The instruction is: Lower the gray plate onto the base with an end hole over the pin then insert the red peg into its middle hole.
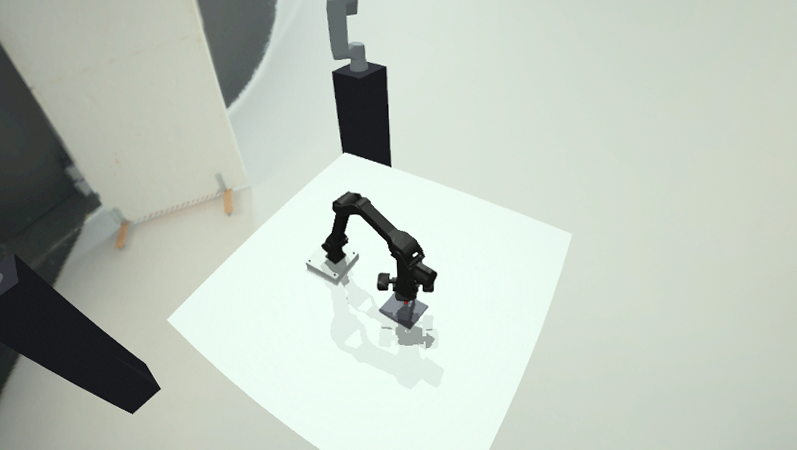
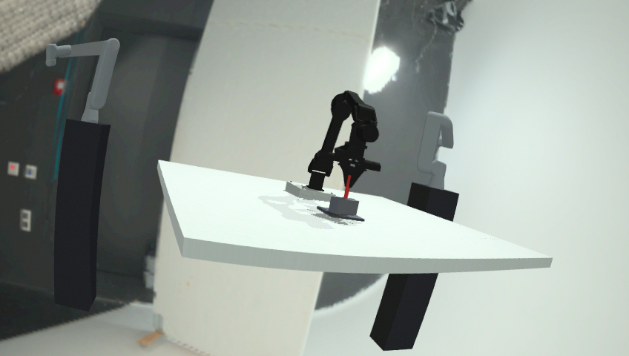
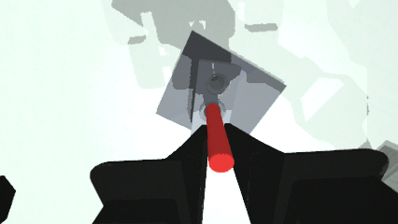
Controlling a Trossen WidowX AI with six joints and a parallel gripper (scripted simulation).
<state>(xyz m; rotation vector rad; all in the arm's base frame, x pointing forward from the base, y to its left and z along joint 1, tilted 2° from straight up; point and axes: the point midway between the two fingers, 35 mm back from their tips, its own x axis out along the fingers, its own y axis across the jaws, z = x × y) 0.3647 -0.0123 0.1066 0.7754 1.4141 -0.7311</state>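
Now: gripper tip 5 cm above the gray plate. From my gripper tip the other things lie so: dark square base: 1 cm behind, 1 cm to the left, 9 cm below; red peg: right at my gripper tip.
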